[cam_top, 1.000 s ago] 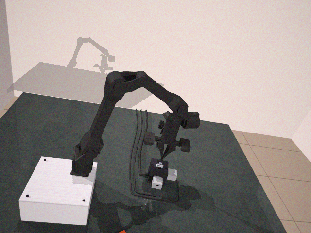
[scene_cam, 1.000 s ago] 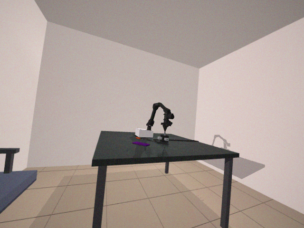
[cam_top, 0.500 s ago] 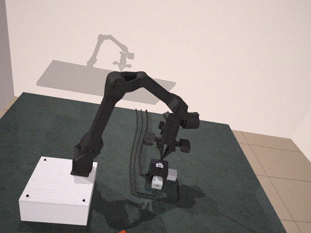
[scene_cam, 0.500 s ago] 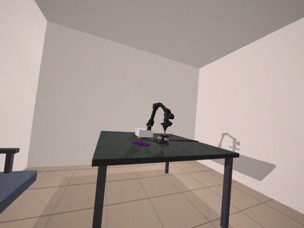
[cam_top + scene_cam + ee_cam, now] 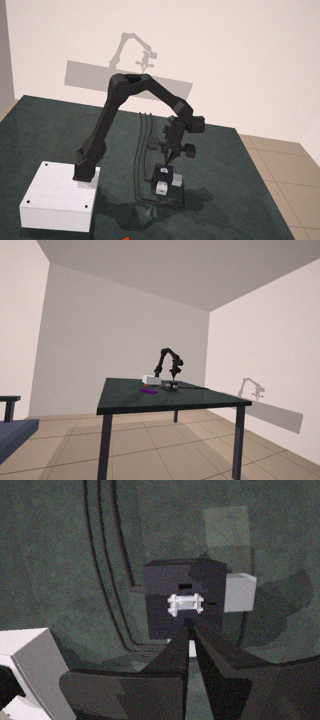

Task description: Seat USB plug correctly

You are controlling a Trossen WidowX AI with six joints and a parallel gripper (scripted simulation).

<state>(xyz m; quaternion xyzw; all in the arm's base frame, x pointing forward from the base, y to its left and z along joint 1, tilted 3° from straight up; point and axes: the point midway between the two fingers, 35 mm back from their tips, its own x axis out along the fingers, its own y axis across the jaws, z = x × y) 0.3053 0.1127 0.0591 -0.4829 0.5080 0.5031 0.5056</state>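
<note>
Now: the dark USB plug 2 cm below my gripper tip. The rest, counted from my gripper tip: white socket (5 cm below); small orange piece (13 cm behind, 30 cm to the right, 12 cm below); purple bar (18 cm ahead, 33 cm to the right, 12 cm below).
</note>
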